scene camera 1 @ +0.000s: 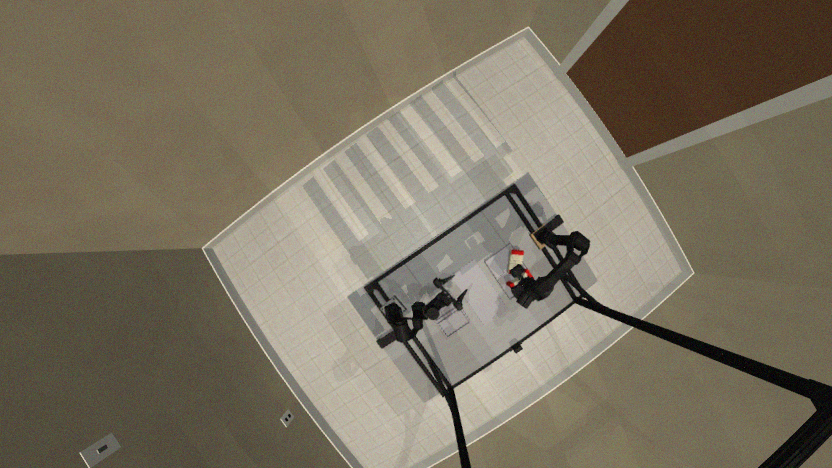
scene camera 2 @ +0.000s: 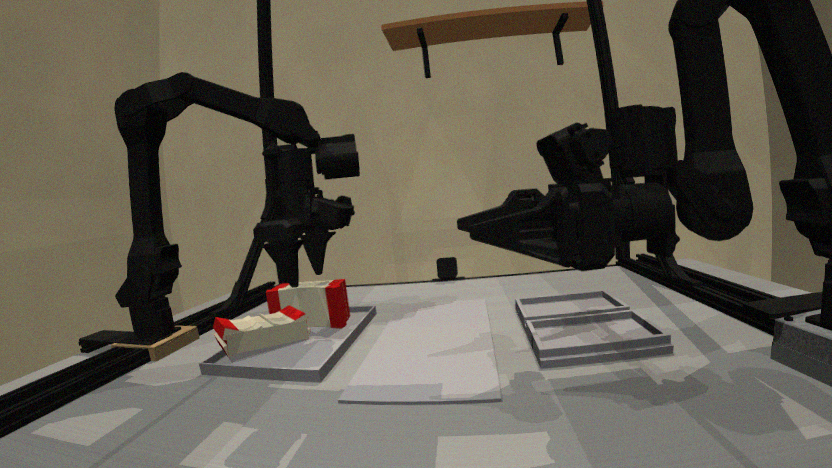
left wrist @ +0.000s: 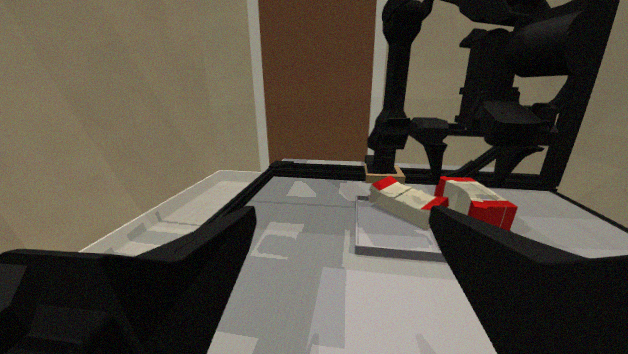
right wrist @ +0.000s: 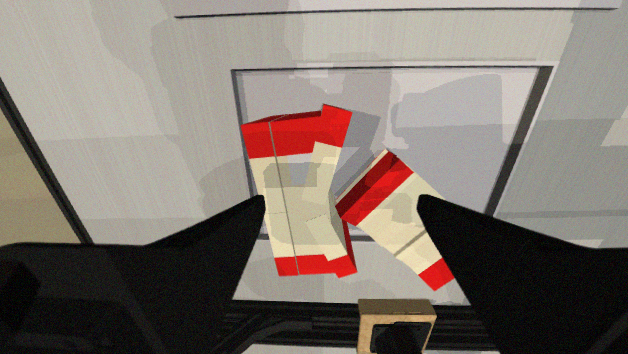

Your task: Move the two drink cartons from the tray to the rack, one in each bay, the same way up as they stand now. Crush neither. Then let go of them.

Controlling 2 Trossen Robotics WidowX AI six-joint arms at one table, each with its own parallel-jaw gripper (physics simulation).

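Places are measured from the left arm's base along level axes (x down, y left, z ahead), in millimetres.
Where they show: left gripper, fingertip midpoint: [scene camera 1: 461, 282] [scene camera 2: 462, 228] [left wrist: 342, 214]; right gripper, fingertip midpoint: [scene camera 1: 518, 280] [scene camera 2: 307, 280] [left wrist: 465, 185] [right wrist: 340, 201]; left arm's base, origin of the base link: [scene camera 1: 393, 309]; right arm's base, origin of the base link: [scene camera 1: 542, 236] [scene camera 2: 155, 334] [left wrist: 383, 169] [right wrist: 394, 337].
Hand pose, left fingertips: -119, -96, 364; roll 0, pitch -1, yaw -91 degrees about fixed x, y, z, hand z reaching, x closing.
Note:
Each offset is from my left fingertips to the top centre of the thing, as dx, dy, dz. Level surfaces: height alone.
Two red-and-cream cartons are on the tray @[+147, -171, +242] [scene camera 2: 261, 373] [left wrist: 395, 251]. The taller carton @[+89, -233, +243] [scene camera 2: 311, 303] [right wrist: 295, 210] has a pinched-in middle. The lower carton @[+115, -143, +291] [scene camera 2: 264, 332] [left wrist: 402, 200] [right wrist: 387, 215] lies at an angle close beside it, its top sagging in the middle. My right gripper [scene camera 2: 303, 278] [right wrist: 340, 201] is open, pointing down at the taller carton's top; in its wrist view the right finger covers part of the lower carton. My left gripper [scene camera 1: 459, 285] [scene camera 2: 463, 224] [left wrist: 342, 214] is open and level, high above the table near the rack @[+143, -124, -166] [scene camera 2: 605, 349]. Both rack bays are empty.
A thin pale mat @[dx +159] [scene camera 2: 430, 360] [left wrist: 400, 300] lies between tray and rack. A wooden block [scene camera 2: 174, 343] [right wrist: 367, 322] sits at the right arm's base. Black rails border the table. A small black box [scene camera 2: 446, 267] stands at the far edge.

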